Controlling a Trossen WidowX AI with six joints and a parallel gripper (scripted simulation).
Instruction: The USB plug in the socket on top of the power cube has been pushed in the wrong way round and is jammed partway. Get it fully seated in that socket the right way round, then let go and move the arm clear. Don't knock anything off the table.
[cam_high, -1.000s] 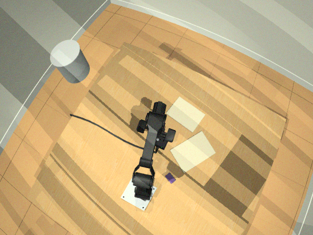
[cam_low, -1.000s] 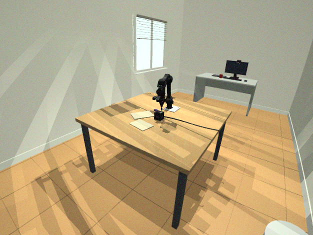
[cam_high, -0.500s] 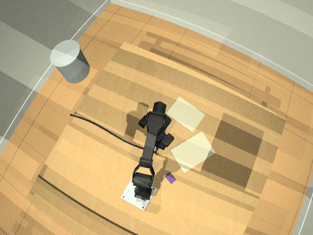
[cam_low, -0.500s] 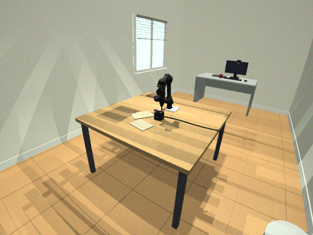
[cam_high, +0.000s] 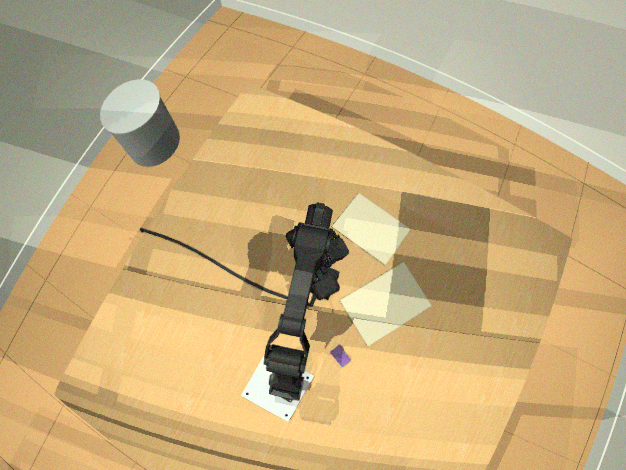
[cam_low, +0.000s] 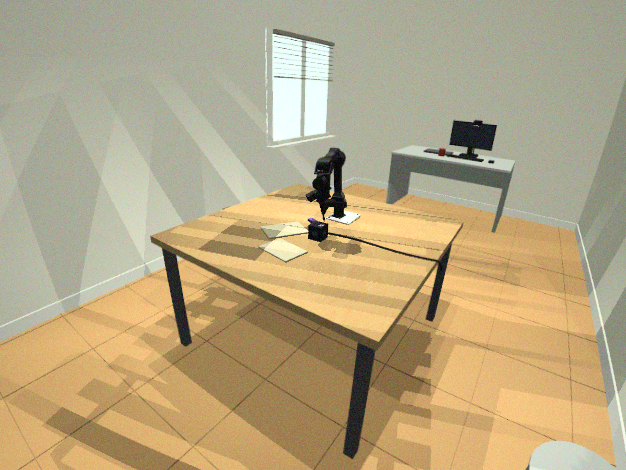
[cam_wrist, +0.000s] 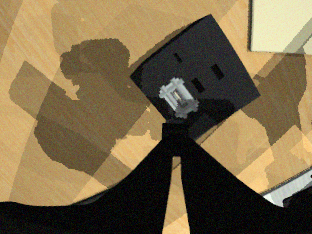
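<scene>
My gripper tip is now 20 mm above the USB plug. From my gripper tip the other things lie so: small purple block 150 mm behind, 190 mm to the right, 130 mm below.
</scene>
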